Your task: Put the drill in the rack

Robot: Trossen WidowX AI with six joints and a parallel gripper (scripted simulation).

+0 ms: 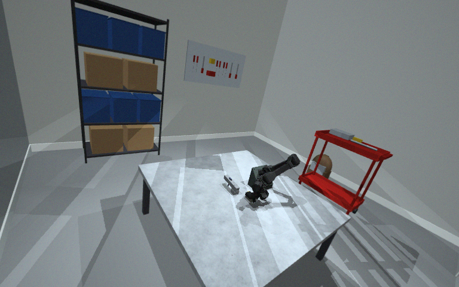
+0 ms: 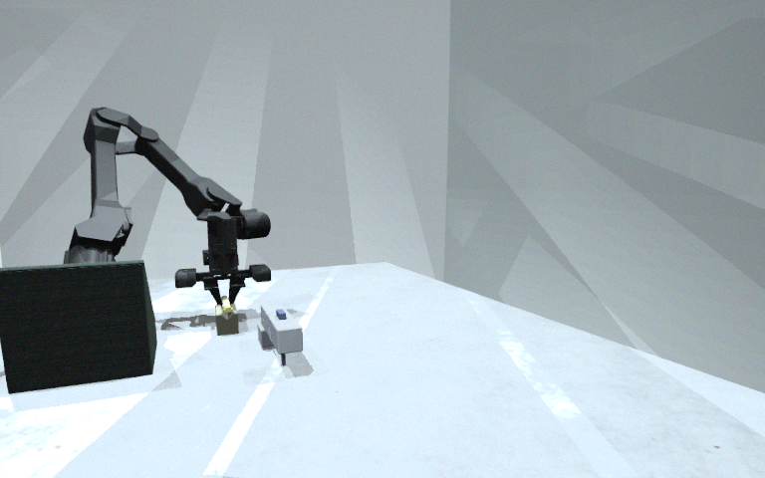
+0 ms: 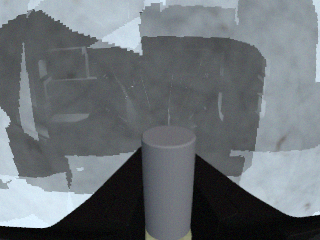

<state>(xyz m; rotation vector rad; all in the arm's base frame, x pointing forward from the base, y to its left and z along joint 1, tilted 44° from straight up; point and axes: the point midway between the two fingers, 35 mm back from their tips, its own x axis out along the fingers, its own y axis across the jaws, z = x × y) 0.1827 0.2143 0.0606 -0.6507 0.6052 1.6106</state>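
Now: gripper tip 5 cm to the left of the rack and 1 cm below it. Round my gripper tip: grey holder block (22 cm to the right, 9 cm ahead, 4 cm above).
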